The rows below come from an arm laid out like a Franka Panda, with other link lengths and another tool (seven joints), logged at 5 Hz.
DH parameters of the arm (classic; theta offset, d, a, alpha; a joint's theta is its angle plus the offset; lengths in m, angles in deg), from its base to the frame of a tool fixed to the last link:
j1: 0 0.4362 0 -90
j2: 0 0 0 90
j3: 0 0.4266 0.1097 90
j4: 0 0 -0.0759 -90
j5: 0 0.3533 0 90
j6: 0 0 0.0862 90
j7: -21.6 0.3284 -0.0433 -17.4
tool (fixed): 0 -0.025 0 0
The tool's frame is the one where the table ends.
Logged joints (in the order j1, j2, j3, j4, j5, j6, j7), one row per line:
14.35 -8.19 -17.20 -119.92 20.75 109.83 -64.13
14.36 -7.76 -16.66 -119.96 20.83 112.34 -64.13
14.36 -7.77 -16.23 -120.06 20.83 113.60 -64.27
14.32 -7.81 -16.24 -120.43 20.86 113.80 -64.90
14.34 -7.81 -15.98 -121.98 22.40 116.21 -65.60
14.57 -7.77 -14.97 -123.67 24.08 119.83 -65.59
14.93 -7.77 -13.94 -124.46 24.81 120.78 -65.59
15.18 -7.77 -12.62 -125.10 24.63 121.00 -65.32
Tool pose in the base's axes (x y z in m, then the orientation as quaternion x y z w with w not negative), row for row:
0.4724 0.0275 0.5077 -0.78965 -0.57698 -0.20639 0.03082
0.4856 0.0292 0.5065 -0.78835 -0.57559 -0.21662 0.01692
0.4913 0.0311 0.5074 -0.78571 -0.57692 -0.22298 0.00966
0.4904 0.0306 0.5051 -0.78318 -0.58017 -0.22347 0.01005
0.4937 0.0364 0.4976 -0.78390 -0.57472 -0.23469 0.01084
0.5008 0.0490 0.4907 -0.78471 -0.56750 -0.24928 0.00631
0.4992 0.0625 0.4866 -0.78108 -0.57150 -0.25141 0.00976
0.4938 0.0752 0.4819 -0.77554 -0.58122 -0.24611 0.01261
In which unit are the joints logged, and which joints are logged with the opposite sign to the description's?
The joints are logged in degrees. Opposite sign: none.
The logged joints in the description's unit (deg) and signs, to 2 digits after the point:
14.35 -8.19 -17.20 -119.92 20.75 109.83 -64.13
14.36 -7.76 -16.66 -119.96 20.83 112.34 -64.13
14.36 -7.77 -16.23 -120.06 20.83 113.60 -64.27
14.32 -7.81 -16.24 -120.43 20.86 113.80 -64.90
14.34 -7.81 -15.98 -121.98 22.40 116.21 -65.60
14.57 -7.77 -14.97 -123.67 24.08 119.83 -65.59
14.93 -7.77 -13.94 -124.46 24.81 120.78 -65.59
15.18 -7.77 -12.62 -125.10 24.63 121.00 -65.32

